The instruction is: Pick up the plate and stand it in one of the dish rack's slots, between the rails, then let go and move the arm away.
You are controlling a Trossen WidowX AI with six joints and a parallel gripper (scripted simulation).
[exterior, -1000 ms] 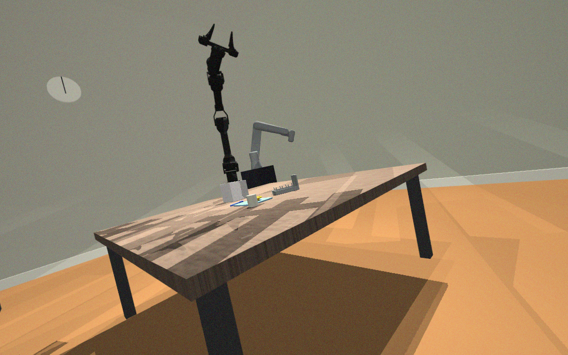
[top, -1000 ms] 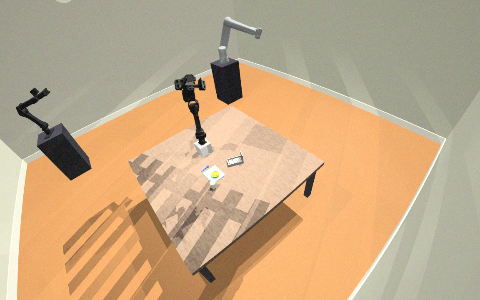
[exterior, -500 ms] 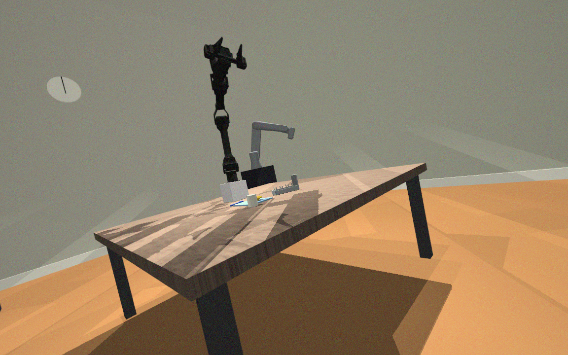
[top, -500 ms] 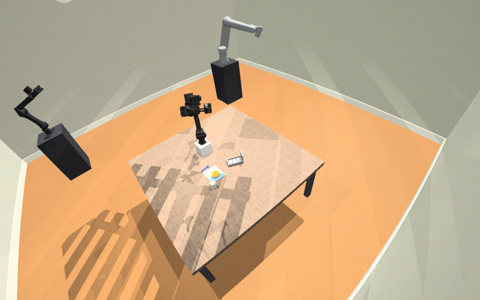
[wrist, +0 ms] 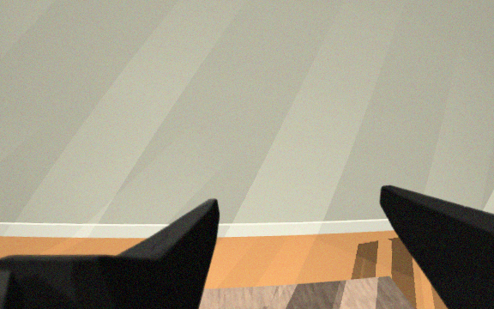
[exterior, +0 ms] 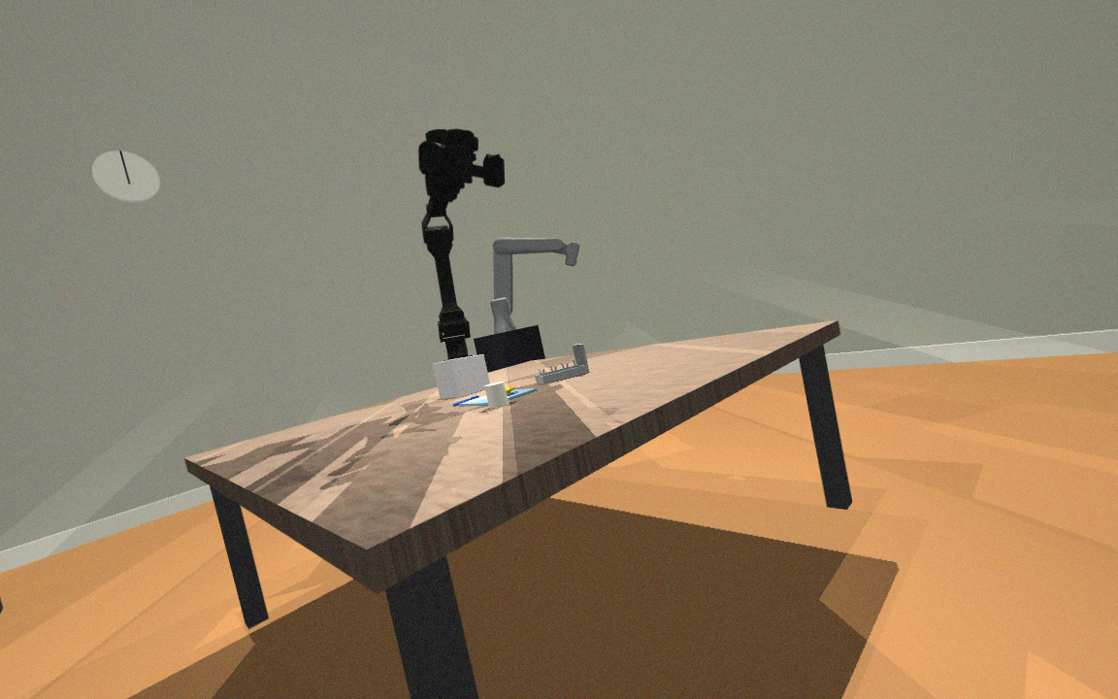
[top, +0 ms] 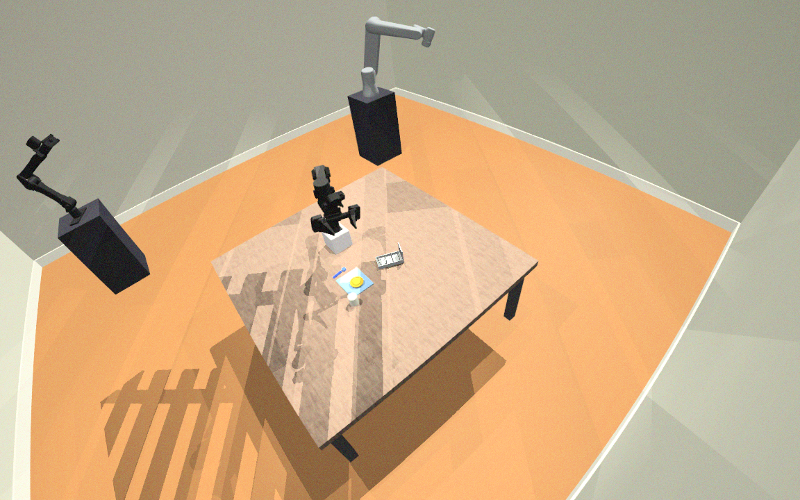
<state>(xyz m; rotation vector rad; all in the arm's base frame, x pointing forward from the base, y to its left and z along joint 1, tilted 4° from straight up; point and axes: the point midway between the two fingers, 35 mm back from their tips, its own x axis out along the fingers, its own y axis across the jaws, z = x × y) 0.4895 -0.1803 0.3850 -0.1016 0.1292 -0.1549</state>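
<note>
Right now the yellow plate is 500 mm below my gripper tip, 190 mm behind it and 60 mm to the left of it. Also, from my gripper tip: grey dish rack 490 mm below, 270 mm to the left, 190 mm behind; then white cup 490 mm below, 110 mm behind, 10 mm to the right; then light blue mat 510 mm below, 210 mm behind, 60 mm to the left.
</note>
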